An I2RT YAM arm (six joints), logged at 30 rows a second.
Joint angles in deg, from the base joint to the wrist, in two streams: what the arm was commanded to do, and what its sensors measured. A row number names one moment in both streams.
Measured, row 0:
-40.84, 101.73, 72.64, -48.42, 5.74, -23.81
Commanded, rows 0 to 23:
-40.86, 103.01, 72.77, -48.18, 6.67, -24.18
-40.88, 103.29, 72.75, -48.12, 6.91, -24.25
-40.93, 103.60, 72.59, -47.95, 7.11, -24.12
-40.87, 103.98, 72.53, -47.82, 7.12, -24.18
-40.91, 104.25, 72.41, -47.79, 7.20, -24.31
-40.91, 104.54, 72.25, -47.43, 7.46, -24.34
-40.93, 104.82, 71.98, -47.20, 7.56, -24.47
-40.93, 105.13, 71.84, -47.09, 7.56, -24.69
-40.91, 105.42, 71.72, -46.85, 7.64, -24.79
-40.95, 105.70, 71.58, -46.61, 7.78, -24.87
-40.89, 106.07, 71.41, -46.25, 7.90, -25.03
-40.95, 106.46, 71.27, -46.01, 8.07, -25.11
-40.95, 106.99, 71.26, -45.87, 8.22, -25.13
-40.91, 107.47, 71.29, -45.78, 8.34, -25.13
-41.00, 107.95, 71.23, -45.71, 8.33, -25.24
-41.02, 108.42, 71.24, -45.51, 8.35, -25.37
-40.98, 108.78, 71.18, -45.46, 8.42, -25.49
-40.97, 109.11, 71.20, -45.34, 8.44, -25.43
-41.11, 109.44, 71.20, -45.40, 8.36, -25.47
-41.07, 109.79, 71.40, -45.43, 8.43, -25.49
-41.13, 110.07, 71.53, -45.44, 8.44, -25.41
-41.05, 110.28, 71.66, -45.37, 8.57, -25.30
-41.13, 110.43, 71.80, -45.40, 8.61, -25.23
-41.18, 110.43, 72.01, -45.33, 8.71, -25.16
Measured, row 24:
-41.04, 109.23, 72.20, -46.65, 7.49, -25.30
